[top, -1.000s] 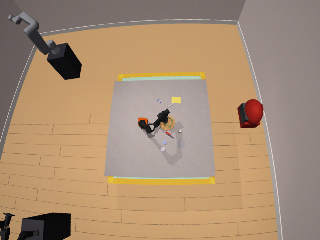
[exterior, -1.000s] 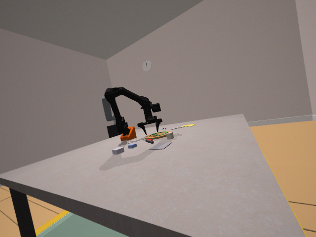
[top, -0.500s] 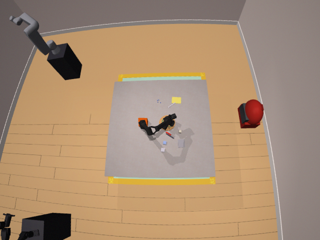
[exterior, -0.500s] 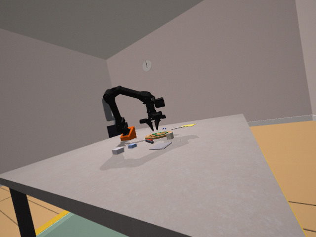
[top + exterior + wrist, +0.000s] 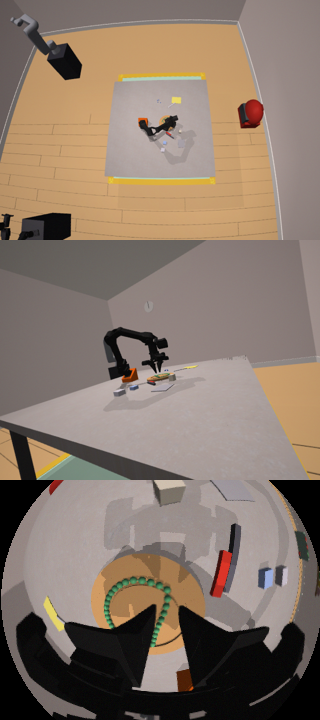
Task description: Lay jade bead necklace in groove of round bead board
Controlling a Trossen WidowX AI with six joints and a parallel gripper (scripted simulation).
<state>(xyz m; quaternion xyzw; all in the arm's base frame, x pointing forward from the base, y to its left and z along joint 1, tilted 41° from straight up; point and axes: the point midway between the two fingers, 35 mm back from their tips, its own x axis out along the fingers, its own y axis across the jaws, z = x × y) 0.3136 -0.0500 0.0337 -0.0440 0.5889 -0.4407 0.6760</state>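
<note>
Now: the round wooden bead board 5 cm to the left of my gripper tip, 4 cm below it and 2 cm behind it. Round my gripper tip: beige cube 13 cm ahead, 8 cm to the right, 3 cm below; red-handled tool 10 cm to the right, 4 cm below; blue block 20 cm to the right, 7 cm behind, 4 cm below.
</note>
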